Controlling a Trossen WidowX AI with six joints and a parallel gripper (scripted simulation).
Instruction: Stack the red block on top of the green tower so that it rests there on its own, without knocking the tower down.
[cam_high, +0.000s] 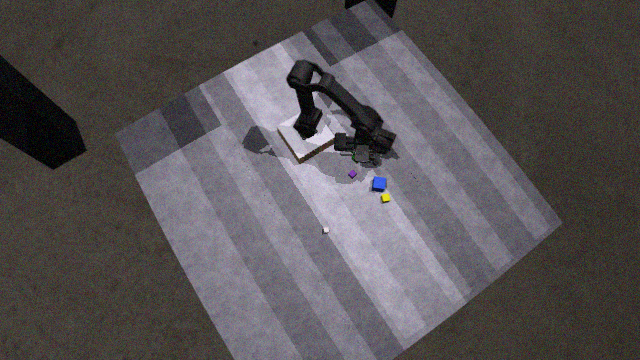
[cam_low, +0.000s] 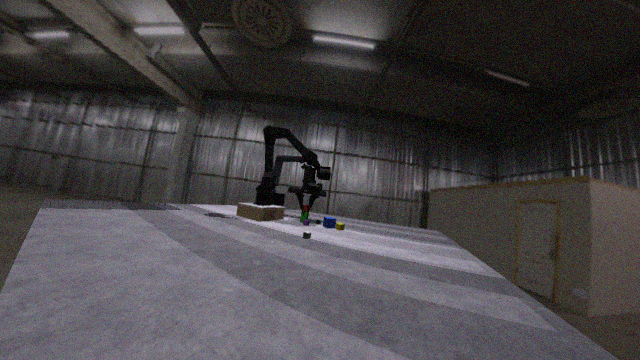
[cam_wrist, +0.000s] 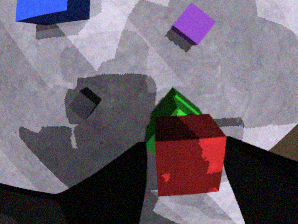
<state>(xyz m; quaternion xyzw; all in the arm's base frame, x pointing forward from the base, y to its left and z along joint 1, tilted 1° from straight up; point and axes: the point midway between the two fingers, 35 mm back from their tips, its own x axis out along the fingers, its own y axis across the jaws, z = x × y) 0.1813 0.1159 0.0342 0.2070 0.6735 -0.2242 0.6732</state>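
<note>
Right now the red block is 10 mm above my gripper tip. Also, from my gripper tip: purple block: 50 mm to the right, 50 mm below, 50 mm ahead; then yellow block: 190 mm ahead, 50 mm below; then blue block: 130 mm ahead, 40 mm below, 10 mm to the left.
</note>
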